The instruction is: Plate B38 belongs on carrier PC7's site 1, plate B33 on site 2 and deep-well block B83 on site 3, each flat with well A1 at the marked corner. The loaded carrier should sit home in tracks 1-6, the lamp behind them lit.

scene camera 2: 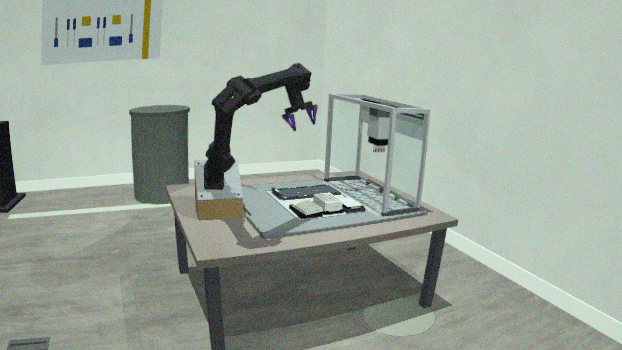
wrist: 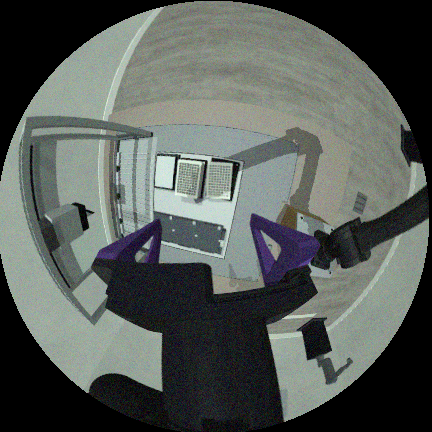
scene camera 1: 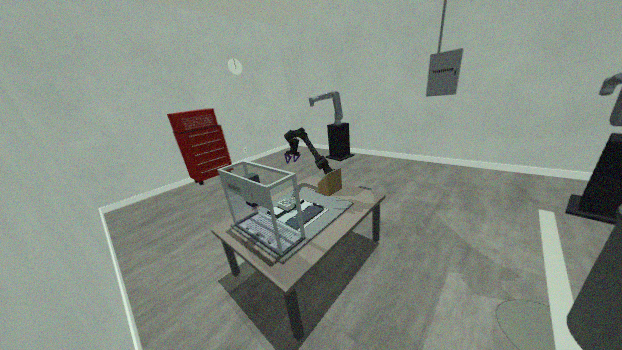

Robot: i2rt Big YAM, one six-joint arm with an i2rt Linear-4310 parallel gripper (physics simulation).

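Where they show: gripper, fingertip midpoint: [scene camera 2: 304,127] [wrist: 205,220] [scene camera 1: 290,162]; arm's base, origin of the base link: [scene camera 2: 213,176] [wrist: 320,249] [scene camera 1: 330,174].
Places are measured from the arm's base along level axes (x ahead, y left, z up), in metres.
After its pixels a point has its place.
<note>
My gripper [scene camera 1: 291,161] @(z 0.220, x 0.376, y -0.069 m) [scene camera 2: 304,127] @(z 0.220, x 0.376, y -0.069 m) [wrist: 205,220] @(z 0.220, x 0.376, y -0.069 m) is open and empty, high above the table. A taller gridded block [scene camera 2: 328,201] @(z -0.101, x 0.492, y -0.088 m) [wrist: 189,177] @(z -0.118, x 0.503, y -0.043 m) stands in the middle of a row of black holders on a white board [wrist: 215,212] @(z -0.153, x 0.379, y 0.061 m). A lower gridded plate [scene camera 2: 307,207] @(z -0.124, x 0.398, y -0.089 m) [wrist: 220,179] @(z -0.135, x 0.399, y -0.067 m) is beside it on the arm-base side and looks slightly skewed in its holder. A flat white plate [wrist: 165,171] @(z -0.127, x 0.604, y -0.038 m) is at the enclosure end. The dark carrier [scene camera 1: 306,216] @(z -0.143, x 0.477, y 0.208 m) [scene camera 2: 306,191] @(z -0.142, x 0.472, y 0.188 m) [wrist: 195,234] @(z -0.143, x 0.428, y 0.179 m) lies along the board's other side, with no plates on it. Labels, A1 corners and the lamp cannot be made out.
The framed enclosure [scene camera 1: 273,220] @(z 0.117, x 0.839, y 0.426 m) [scene camera 2: 391,160] @(z 0.101, x 0.735, y -0.178 m) stands over the tracked deck [scene camera 2: 375,196] @(z -0.149, x 0.800, y 0.081 m) [wrist: 135,175] @(z -0.153, x 0.767, y 0.019 m). A pipetting head [scene camera 2: 378,127] @(z 0.199, x 0.783, y 0.079 m) [wrist: 65,220] @(z 0.198, x 0.779, y 0.101 m) hangs inside it. The arm's wooden base block [scene camera 1: 330,182] @(z -0.038, x 0.073, y 0.072 m) [scene camera 2: 220,208] @(z -0.118, x 0.022, y -0.072 m) is at the opposite end of the grey mat [scene camera 2: 265,220] @(z -0.153, x 0.205, y -0.141 m).
</note>
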